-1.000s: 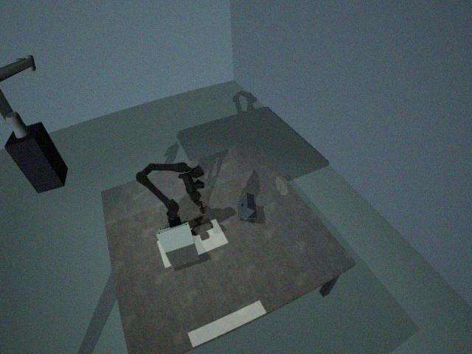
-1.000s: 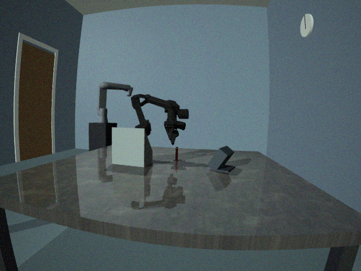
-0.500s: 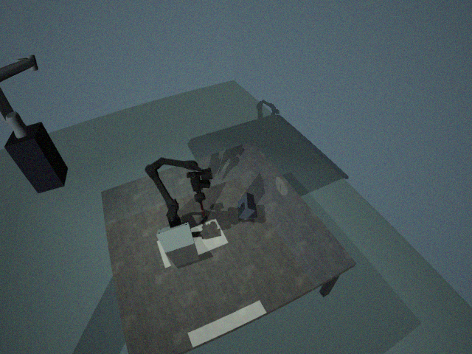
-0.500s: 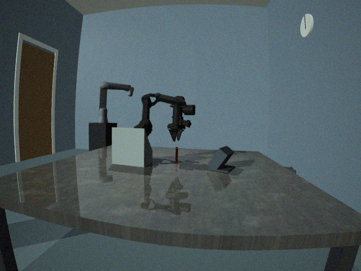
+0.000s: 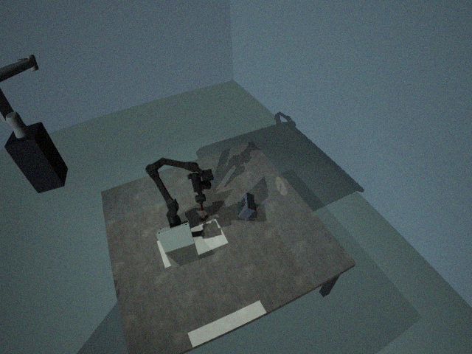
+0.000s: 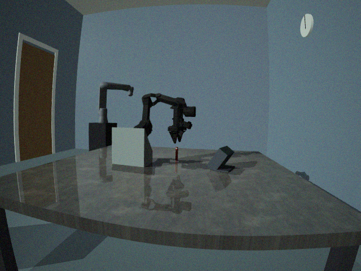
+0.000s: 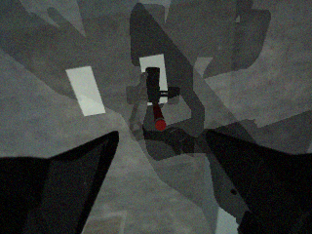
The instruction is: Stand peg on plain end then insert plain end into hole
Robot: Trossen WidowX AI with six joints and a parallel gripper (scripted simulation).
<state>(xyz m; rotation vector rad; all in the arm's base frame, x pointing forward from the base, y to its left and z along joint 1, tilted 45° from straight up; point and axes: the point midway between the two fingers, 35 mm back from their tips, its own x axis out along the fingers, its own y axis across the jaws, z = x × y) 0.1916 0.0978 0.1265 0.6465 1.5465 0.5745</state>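
My gripper tip is now 50 mm above the red peg. Also, from my gripper tip: sloped panel 270 mm ahead, 120 mm to the right, 50 mm below.
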